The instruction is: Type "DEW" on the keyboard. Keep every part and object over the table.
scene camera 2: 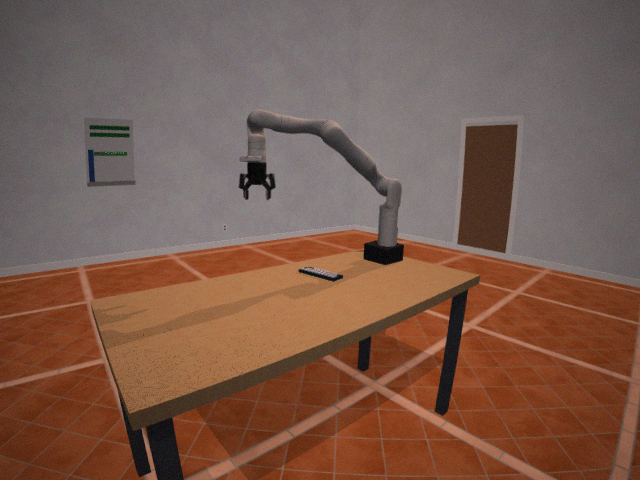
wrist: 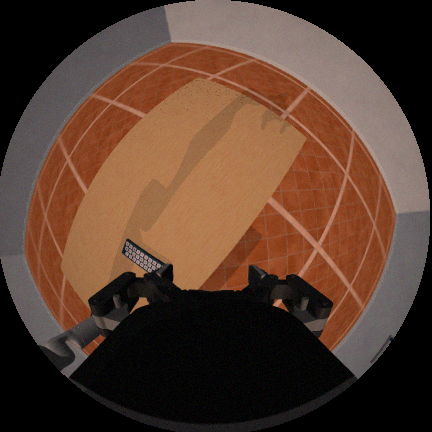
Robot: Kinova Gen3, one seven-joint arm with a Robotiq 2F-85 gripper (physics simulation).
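Seen in the pictures: gripper, fingertip midpoint: (scene camera 2: 257, 199) (wrist: 210, 273); arm's base at its link origin: (scene camera 2: 386, 244).
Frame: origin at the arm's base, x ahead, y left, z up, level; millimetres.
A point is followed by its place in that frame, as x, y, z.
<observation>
A small dark keyboard (scene camera 2: 320, 273) {455, 32, -65} (wrist: 142, 255) {449, 14, -66} with rows of white keys lies flat on the wooden table (scene camera 2: 248, 330) {925, 295, -82} (wrist: 215, 200) {765, -61, -83}, near its back long edge in the scene view. In the wrist view its lower right end is partly hidden behind the left finger, and the letters on the keys are too small to read. My gripper (scene camera 2: 257, 196) {655, -135, 235} (wrist: 210, 273) {655, -135, 235} points down, open and empty, high above the table's level. In the scene view it appears to the left of the keyboard, well apart from it.
The black arm base (scene camera 2: 383, 252) {79, 48, -23} stands on the table near the keyboard. The arm (scene camera 2: 351, 149) {294, 23, 448} arches up and over from it. The arm's shadow falls along the table. A board with green strips (scene camera 2: 111, 167) hangs on the wall, and a brown door (scene camera 2: 487, 188) is at the right.
</observation>
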